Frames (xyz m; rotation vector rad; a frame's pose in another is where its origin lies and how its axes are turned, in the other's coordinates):
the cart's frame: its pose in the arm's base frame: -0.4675 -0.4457 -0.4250 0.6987 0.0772 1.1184
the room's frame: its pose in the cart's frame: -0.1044 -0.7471 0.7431 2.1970 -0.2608 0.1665
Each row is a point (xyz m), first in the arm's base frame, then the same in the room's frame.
Working: the arm's base frame: its pose in the room's frame: 0.6041 -0.9572 -0.2981 -2.7753 -1.1436 -0.6721

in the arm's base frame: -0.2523 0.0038 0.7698
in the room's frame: 0.7326 -0.9550 -1.0979
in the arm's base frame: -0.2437 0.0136 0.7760
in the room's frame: 0.7470 -0.9551 -1.0989
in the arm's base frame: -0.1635 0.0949 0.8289
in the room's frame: 0.8726 -0.9494 -1.1047
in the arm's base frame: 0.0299 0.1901 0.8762
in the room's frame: 1.0768 -0.8808 -1.0567
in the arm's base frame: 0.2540 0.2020 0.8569
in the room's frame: 1.2187 -0.7467 -0.9443
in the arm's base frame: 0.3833 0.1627 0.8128
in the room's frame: 1.2567 -0.6433 -0.8545
